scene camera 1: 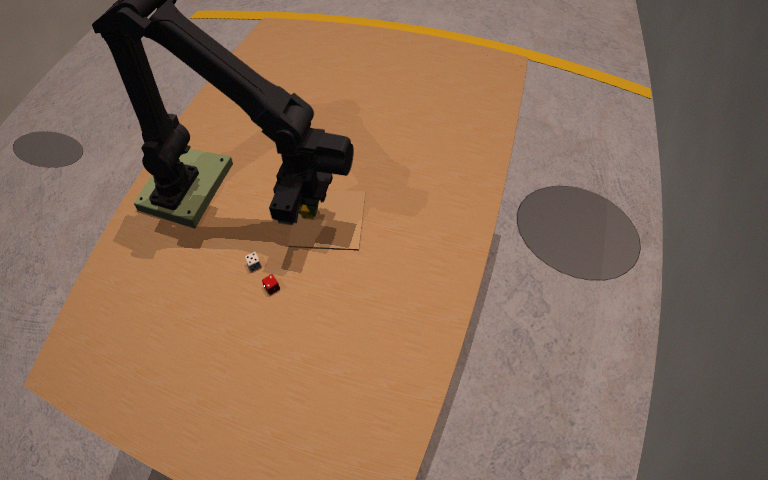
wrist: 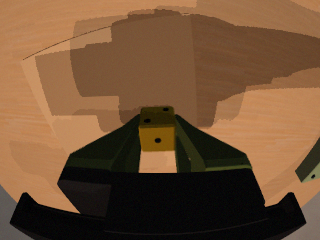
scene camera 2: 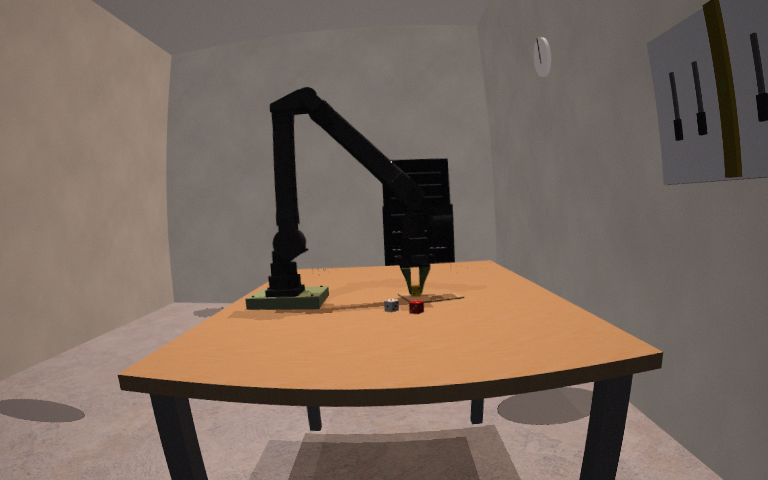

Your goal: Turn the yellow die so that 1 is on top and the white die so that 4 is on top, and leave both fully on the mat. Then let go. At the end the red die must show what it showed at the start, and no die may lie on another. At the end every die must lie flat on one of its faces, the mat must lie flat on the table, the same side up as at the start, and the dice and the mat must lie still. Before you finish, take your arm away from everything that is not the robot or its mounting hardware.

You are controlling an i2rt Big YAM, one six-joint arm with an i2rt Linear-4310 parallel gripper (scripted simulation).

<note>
In view: the gripper (wrist: 157, 121), a yellow die (wrist: 157, 128) and a tan mat (scene camera 1: 337, 225).
The tan mat shows as well in the wrist view (wrist: 86, 87).
</note>
